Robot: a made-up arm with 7 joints.
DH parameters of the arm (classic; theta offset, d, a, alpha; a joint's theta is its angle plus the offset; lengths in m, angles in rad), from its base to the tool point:
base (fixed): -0.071 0 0 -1.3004
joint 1: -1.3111 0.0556 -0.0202 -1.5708
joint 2: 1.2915 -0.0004 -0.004 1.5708
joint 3: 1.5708 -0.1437 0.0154 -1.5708
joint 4: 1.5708 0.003 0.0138 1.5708
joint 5: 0 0.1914 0.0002 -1.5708
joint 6: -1.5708 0 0.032 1.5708
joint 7: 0 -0.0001 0 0
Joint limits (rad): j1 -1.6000..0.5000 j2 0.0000..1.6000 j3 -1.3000..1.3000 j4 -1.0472..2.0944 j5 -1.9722..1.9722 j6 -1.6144..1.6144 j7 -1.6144..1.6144
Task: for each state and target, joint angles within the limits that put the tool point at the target. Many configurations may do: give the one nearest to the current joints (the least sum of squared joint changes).
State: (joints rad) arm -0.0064 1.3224 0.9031 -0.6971 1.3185 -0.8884 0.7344
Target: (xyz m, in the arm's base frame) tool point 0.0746 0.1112 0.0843
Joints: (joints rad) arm -0.0278 0.8131 1.3000 -1.0472 1.0889 -1.1862 0.7344
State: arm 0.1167 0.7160 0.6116 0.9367 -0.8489 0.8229 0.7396
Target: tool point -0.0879 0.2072 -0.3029
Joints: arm 0.3816 0.3113 0.4681 0.8417 -0.8929 1.0247 0.7396
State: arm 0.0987 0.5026 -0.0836 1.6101 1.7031 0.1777 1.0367
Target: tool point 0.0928 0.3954 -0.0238
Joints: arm 0.2027 1.3923 0.4263 0.9206 1.7815 0.7171 1.0367
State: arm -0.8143 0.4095 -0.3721 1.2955 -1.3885 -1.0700 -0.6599
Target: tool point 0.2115 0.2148 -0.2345
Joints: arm -0.6416 0.5529 -0.3446 1.2662 -1.3686 -1.3563 -0.6599
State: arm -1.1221 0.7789 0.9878 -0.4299 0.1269 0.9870 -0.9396
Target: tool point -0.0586 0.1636 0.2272
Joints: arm -1.3710 1.6000 0.9577 -0.3115 0.1233 0.8076 -0.9396
